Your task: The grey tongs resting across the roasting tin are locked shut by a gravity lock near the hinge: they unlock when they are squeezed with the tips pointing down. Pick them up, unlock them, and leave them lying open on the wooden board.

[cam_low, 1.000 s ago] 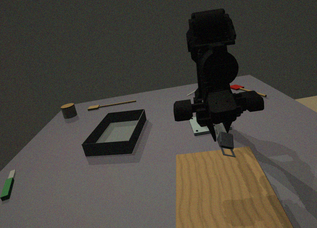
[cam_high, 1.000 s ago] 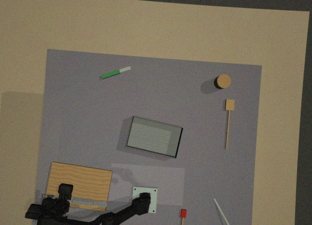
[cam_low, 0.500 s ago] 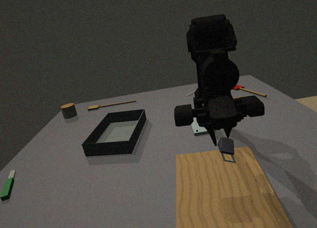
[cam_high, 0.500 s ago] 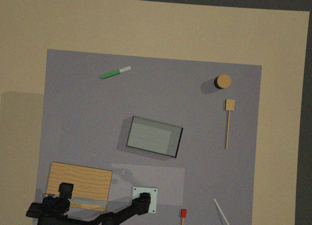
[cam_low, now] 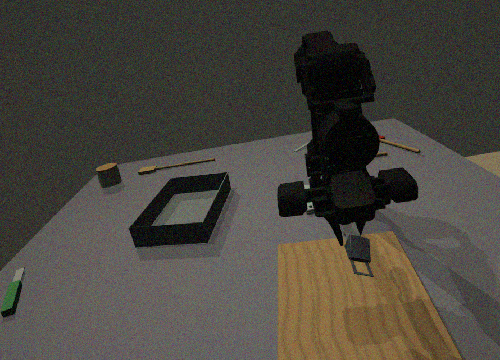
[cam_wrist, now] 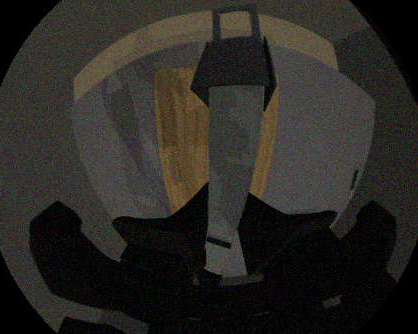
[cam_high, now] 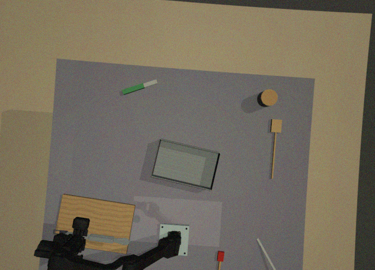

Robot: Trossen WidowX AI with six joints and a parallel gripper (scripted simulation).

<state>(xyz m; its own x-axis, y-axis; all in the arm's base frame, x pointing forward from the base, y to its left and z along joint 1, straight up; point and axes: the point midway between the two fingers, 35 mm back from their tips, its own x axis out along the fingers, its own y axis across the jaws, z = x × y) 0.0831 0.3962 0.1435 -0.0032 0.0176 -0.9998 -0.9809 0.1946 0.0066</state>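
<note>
My gripper tip is 110 mm above the wooden board and 10 mm to the left of it. Also, from my gripper tip: roasting tin: 460 mm to the right, 280 mm ahead, 90 mm below; cork-topped pot: 870 mm to the right, 600 mm ahead, 90 mm below; red-headed brush: 620 mm to the right, 230 mm behind, 110 mm below.
</note>
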